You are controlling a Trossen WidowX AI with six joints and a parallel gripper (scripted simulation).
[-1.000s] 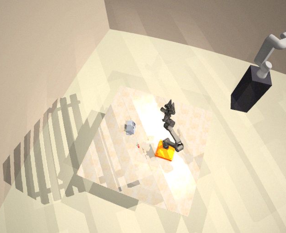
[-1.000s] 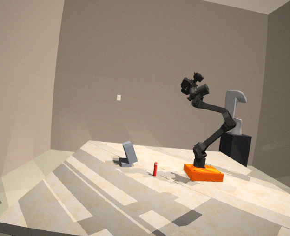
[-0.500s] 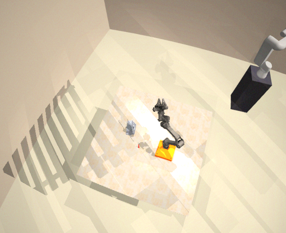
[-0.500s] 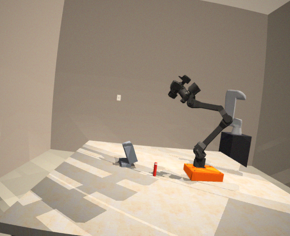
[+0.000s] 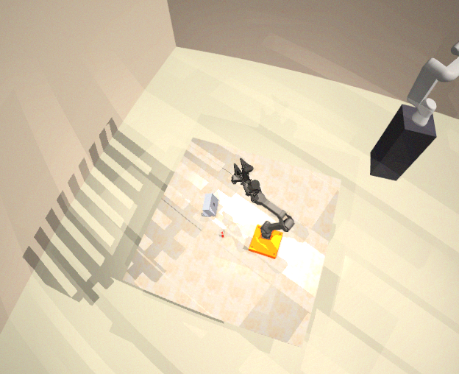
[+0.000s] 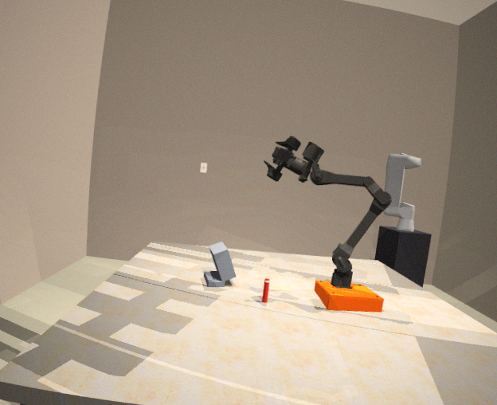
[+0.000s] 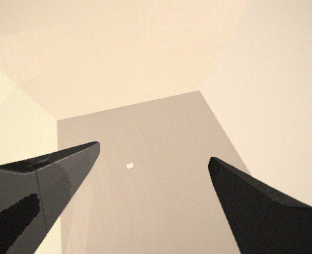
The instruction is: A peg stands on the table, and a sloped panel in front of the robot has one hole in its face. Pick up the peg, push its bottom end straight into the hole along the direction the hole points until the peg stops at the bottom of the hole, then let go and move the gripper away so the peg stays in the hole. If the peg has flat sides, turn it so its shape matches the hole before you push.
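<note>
Now: the red square peg 3 cm ahead of my gripper tip, 33 cm to the left of it and 46 cm below it. From my gripper tip the other things lie so: panel (17 cm ahead, 14 cm to the left, 44 cm below).
</note>
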